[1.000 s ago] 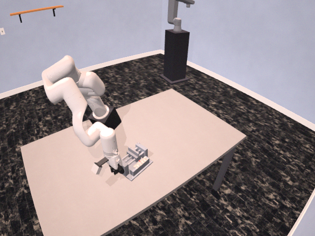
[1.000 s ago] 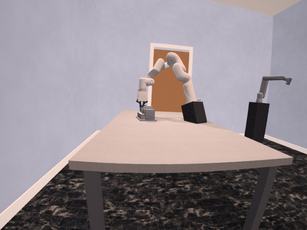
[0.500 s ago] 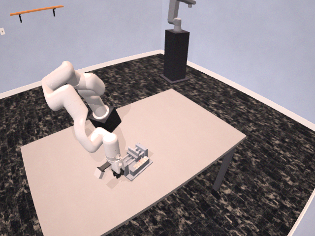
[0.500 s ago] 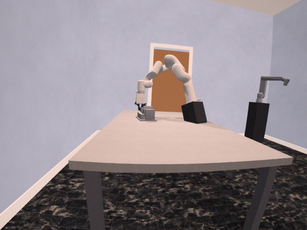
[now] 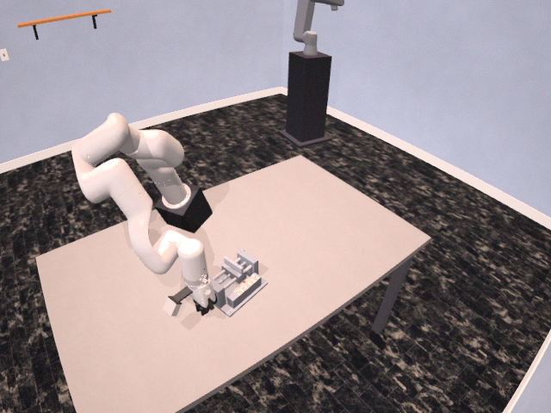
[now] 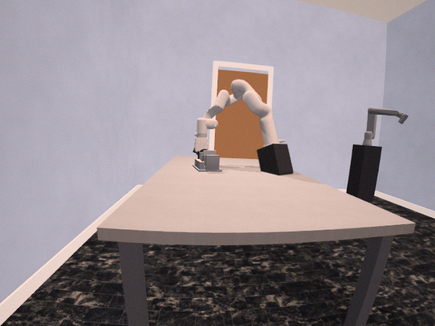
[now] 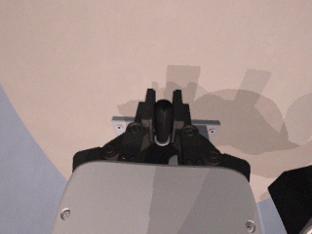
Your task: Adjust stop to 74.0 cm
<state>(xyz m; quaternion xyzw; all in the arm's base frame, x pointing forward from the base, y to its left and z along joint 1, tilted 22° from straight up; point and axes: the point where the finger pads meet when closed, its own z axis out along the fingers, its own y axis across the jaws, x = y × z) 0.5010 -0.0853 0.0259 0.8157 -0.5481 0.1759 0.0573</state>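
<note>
Right now my hand is 10 mm past the black handwheel, 20 mm to the right of it and 10 mm below it. Also, from my hand: handwheel knob (10 mm to the left); sliding stop block (60 mm behind, 160 mm to the left, 40 mm above).
</note>
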